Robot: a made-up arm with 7 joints.
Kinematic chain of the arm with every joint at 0, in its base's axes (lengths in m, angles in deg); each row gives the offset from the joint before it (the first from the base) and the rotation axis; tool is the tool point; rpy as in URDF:
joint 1: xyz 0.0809 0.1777 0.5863 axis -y
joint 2: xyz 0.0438 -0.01 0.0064 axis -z
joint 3: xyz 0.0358 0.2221 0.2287 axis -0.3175 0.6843 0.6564
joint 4: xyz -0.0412 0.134 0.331 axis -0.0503 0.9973 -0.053
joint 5: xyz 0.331 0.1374 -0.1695 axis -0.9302 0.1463 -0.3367
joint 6: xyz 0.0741 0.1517 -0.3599 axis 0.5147 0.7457 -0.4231
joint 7: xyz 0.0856 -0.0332 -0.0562 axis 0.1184 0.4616 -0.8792
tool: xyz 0.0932 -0.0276 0.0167 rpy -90 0 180
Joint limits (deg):
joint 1: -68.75..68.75
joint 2: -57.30..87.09
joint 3: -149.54..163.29
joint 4: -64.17..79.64
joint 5: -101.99..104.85
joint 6: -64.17..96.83
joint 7: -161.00..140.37
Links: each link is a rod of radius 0.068 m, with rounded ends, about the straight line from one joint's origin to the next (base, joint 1, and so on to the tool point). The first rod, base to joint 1, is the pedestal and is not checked.
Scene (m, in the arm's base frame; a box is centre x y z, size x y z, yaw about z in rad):
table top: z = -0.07
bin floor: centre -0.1 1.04 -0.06 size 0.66 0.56 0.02 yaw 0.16
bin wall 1: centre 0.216 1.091 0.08 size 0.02 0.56 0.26 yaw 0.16
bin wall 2: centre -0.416 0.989 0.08 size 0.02 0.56 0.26 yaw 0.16
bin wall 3: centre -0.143 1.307 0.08 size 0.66 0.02 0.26 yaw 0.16
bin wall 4: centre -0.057 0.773 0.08 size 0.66 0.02 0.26 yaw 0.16
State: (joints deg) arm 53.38 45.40 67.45 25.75 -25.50 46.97 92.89
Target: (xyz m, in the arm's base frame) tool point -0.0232 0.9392 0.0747
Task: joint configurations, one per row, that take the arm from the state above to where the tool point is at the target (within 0.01 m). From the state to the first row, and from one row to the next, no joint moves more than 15 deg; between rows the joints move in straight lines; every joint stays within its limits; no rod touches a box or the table.
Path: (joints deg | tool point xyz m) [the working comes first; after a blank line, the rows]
Joints at the target: 68.75 -9.30 79.14 -16.44 -52.79 37.96 72.75
Straight joint move there: clear.

1: 57.22 31.73 70.37 15.20 -32.32 44.72 87.86 | 0.0979 0.8436 0.4319
2: 61.07 18.05 73.29 4.65 -39.15 42.46 82.82 | 0.0885 0.8904 0.3380
3: 64.91 4.38 76.21 -5.89 -45.97 40.21 77.79 | 0.0471 0.9305 0.2219
4: 68.75 -9.30 79.14 -16.44 -52.79 37.96 72.75 | -0.0232 0.9391 0.0747

